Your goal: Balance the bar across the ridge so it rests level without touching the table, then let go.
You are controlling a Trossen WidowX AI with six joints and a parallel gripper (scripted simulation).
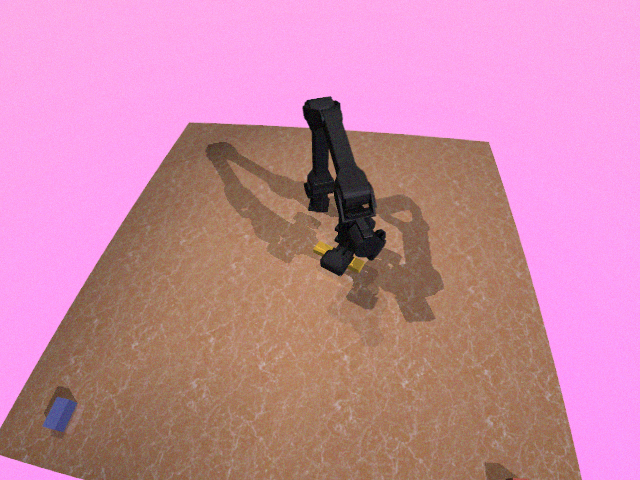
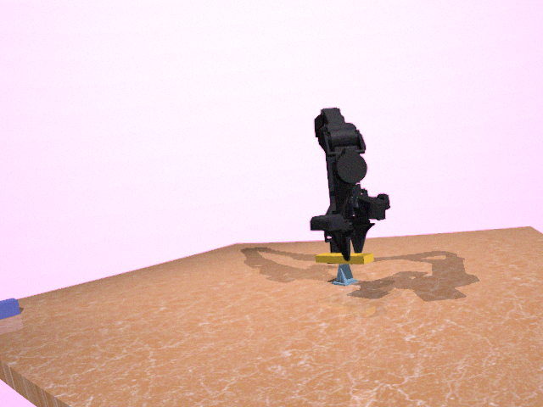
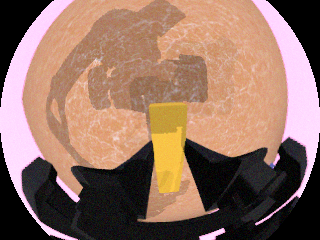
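Right now my gripper tip is 10 mm past the yellow bar and 30 mm to the left of it. Round my gripper tip: blue block (480 mm ahead, 610 mm to the right, 40 mm below); red block (480 mm ahead, 390 mm to the left, 40 mm below).
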